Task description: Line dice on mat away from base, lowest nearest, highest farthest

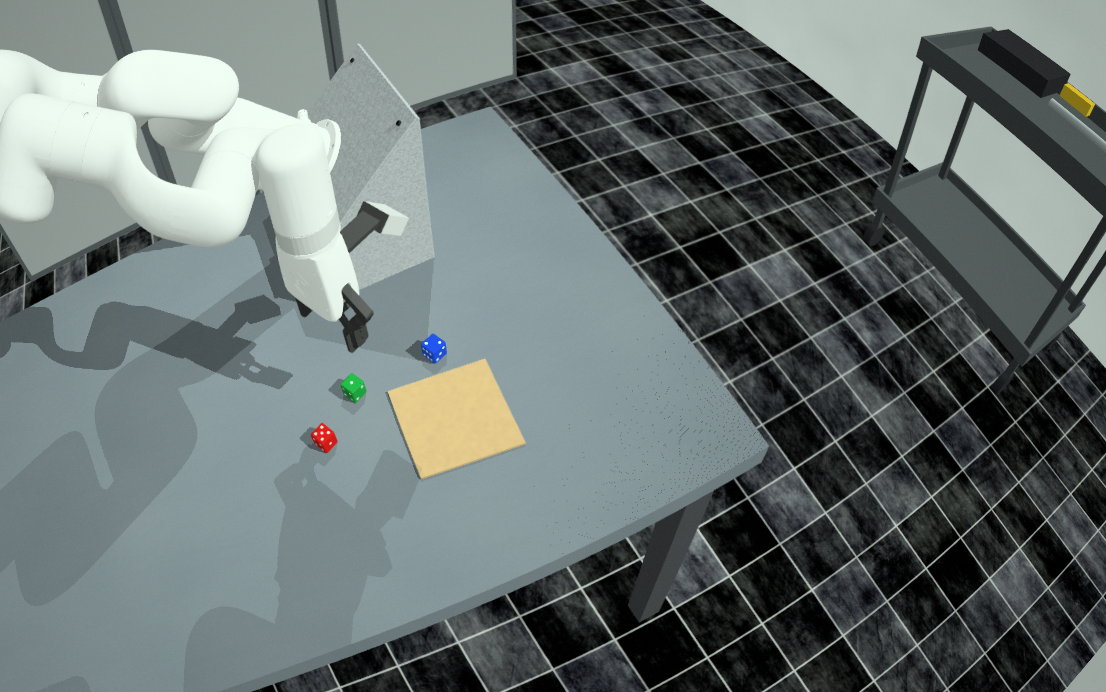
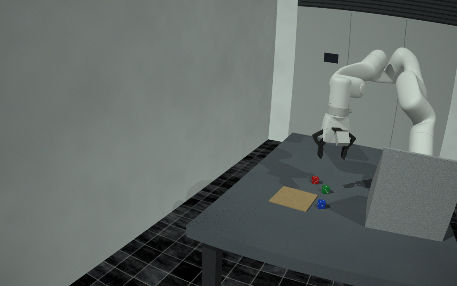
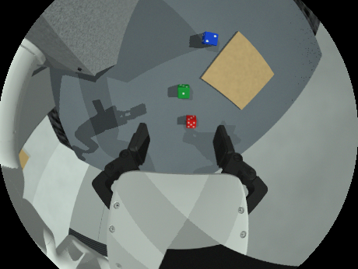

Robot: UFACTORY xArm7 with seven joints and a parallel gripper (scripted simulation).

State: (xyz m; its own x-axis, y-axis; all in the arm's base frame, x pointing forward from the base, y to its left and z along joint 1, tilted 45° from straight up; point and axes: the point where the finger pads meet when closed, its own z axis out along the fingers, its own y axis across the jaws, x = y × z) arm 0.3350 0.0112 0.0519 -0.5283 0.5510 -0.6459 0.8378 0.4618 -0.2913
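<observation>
My gripper is now 14 cm above the green die. Round my hand: red die 14 cm below, 6 cm to the right, 6 cm ahead; then tan mat 15 cm below, 12 cm to the left, 8 cm ahead; then blue die 14 cm below, 12 cm to the left, 2 cm behind.
</observation>
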